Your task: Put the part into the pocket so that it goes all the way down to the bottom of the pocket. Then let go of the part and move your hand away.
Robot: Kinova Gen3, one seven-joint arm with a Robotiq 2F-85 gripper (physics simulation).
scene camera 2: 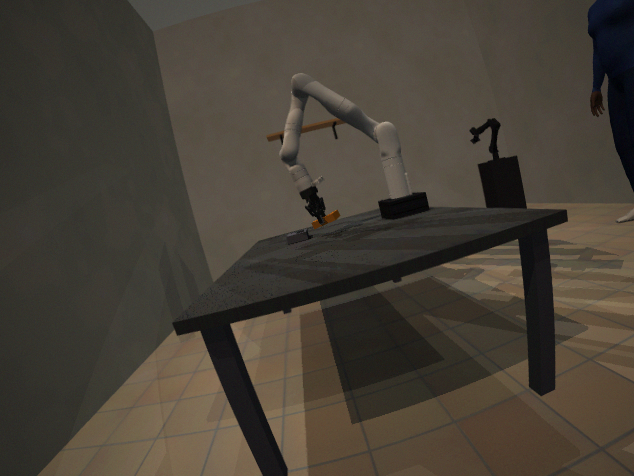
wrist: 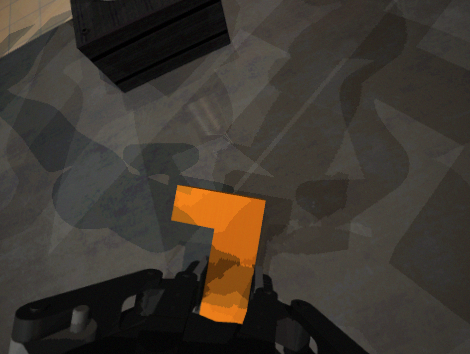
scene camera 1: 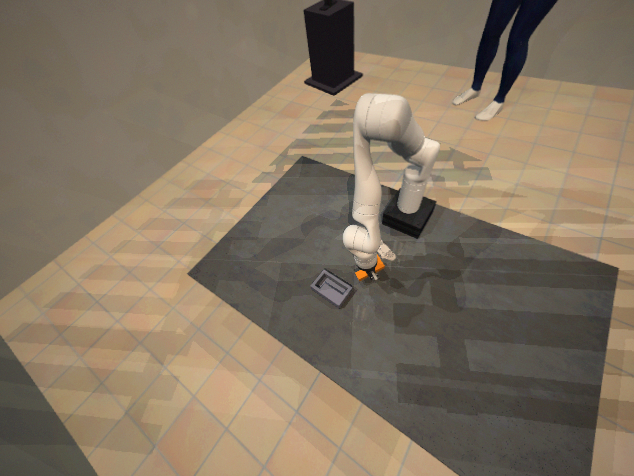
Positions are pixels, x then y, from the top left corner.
Scene:
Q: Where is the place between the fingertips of the gripper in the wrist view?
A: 230, 273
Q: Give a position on an orange L-shaped part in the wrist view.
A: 237, 219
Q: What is the gripper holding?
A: An orange L-shaped part.

